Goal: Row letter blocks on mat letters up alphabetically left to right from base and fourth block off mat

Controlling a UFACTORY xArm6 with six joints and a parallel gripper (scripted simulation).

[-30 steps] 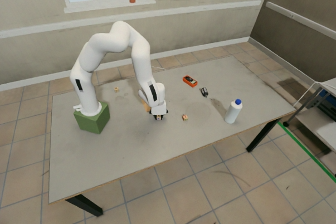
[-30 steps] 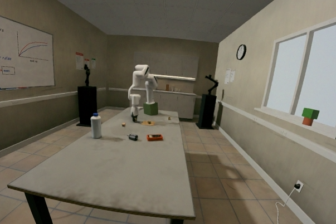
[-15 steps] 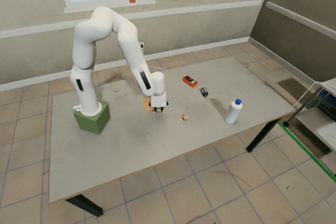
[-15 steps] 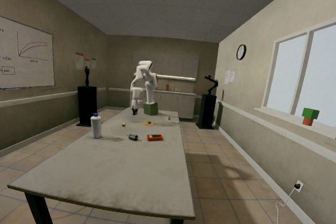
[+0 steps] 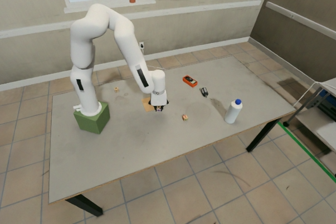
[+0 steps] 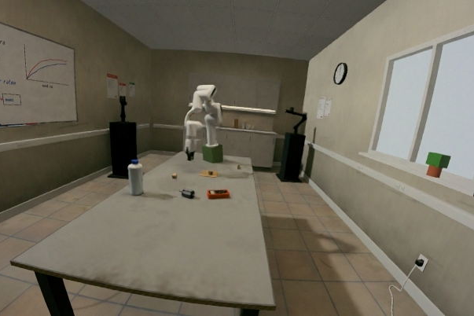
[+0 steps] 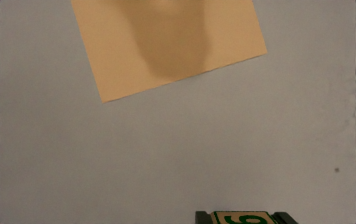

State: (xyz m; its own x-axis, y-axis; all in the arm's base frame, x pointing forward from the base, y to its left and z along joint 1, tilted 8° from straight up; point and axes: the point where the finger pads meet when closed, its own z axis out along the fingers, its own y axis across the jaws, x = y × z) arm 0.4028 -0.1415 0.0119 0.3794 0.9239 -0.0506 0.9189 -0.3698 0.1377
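My hand is 16 cm to the right of the tan mat, 12 cm above it and 2 cm short of it. Also, from my hand: white bottle 46 cm ahead, 23 cm to the right, 3 cm below; orange meter 42 cm ahead, 25 cm to the left, 10 cm below; small black object 45 cm ahead, 10 cm below, 7 cm to the left.
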